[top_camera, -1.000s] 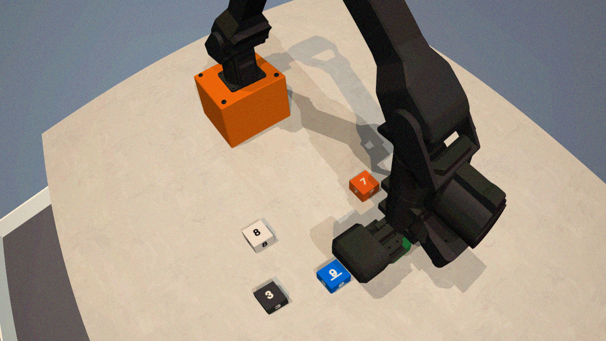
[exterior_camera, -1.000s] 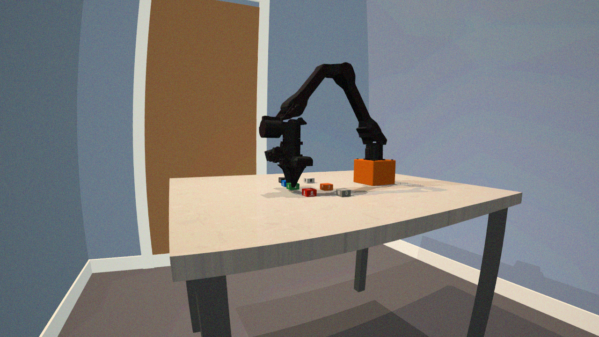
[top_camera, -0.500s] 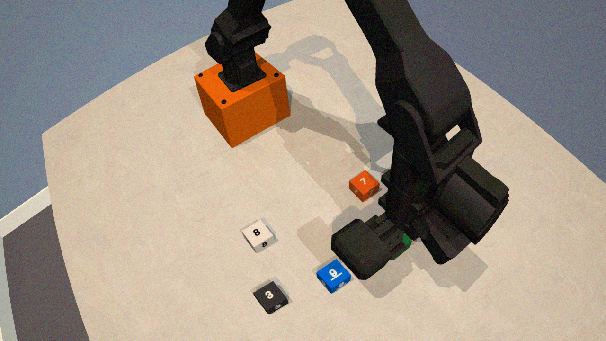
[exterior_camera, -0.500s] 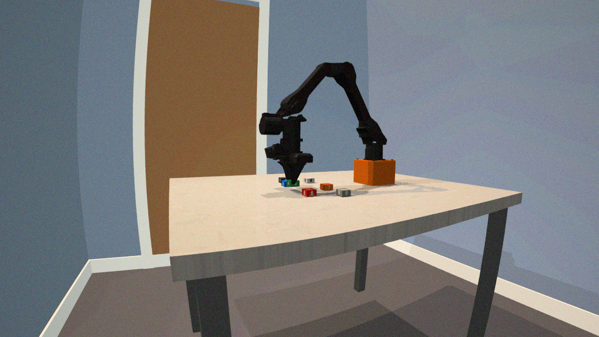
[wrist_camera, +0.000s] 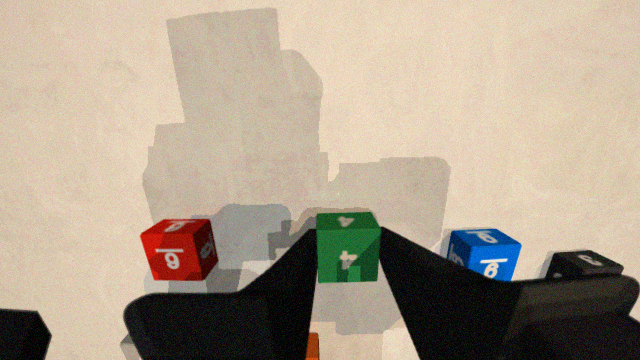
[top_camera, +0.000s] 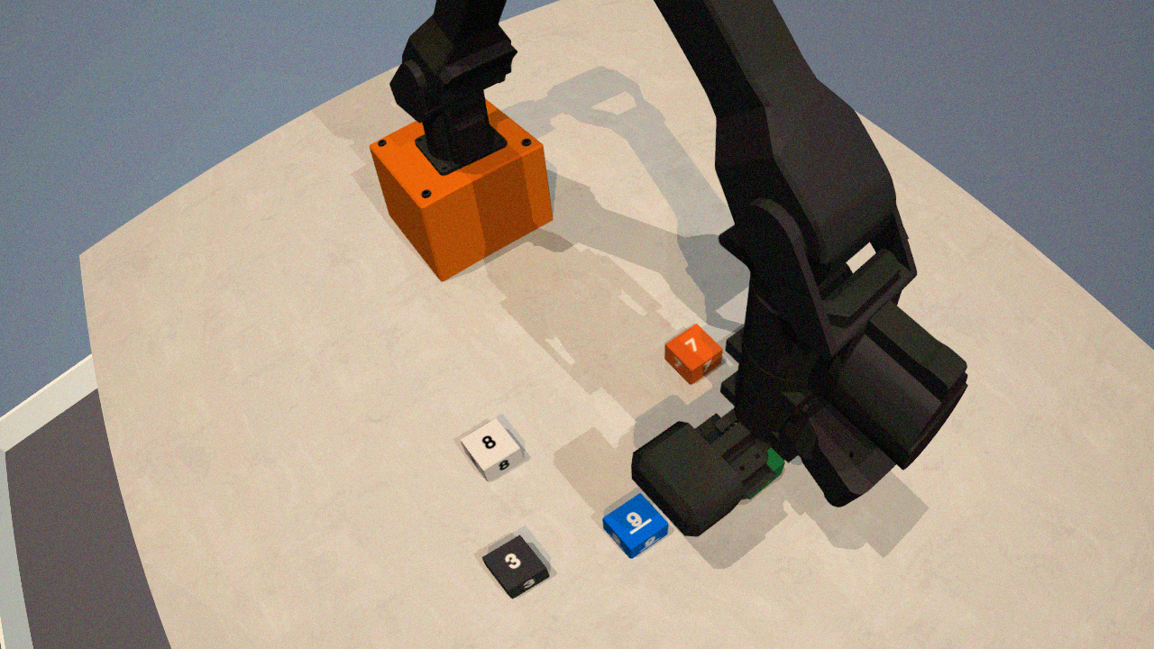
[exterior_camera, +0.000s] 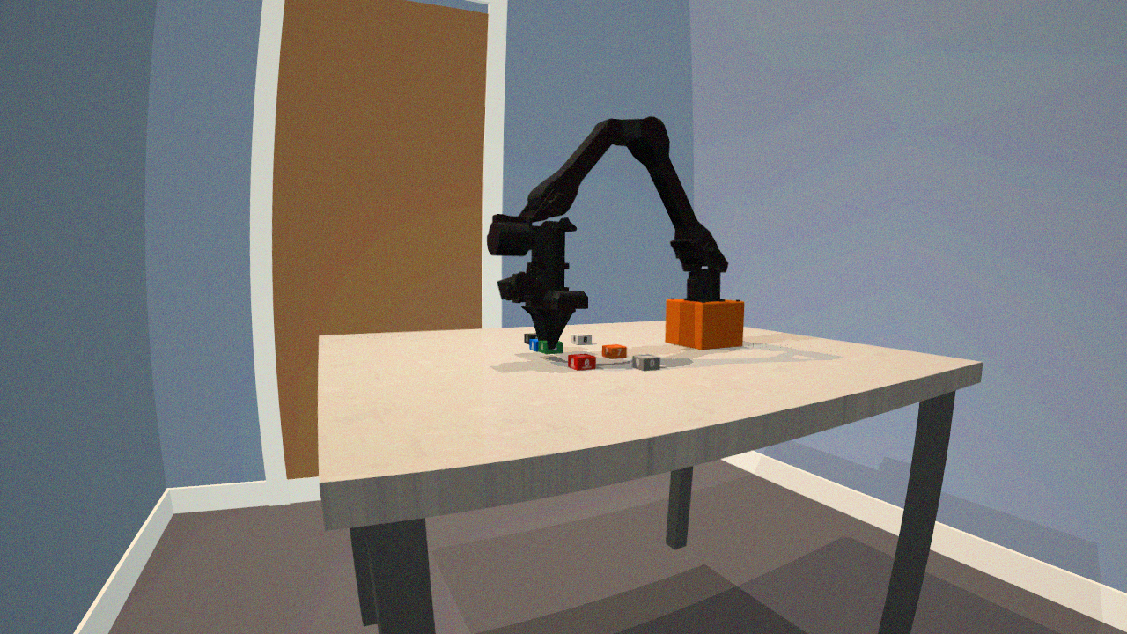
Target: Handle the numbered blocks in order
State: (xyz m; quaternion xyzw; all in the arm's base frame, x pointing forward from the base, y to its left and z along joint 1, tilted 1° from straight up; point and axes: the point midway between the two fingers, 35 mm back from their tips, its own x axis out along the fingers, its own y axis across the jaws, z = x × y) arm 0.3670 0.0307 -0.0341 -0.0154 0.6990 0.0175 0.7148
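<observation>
Right now my gripper tip is 10 cm to the right of the red block, 2 cm past it and 1 cm above it. Round my gripper tip: blue 9 block: 9 cm to the right, 2 cm behind, 1 cm below; then green block: 1 cm behind; then orange 7 block: 12 cm behind, 3 cm to the left, 1 cm below.
</observation>
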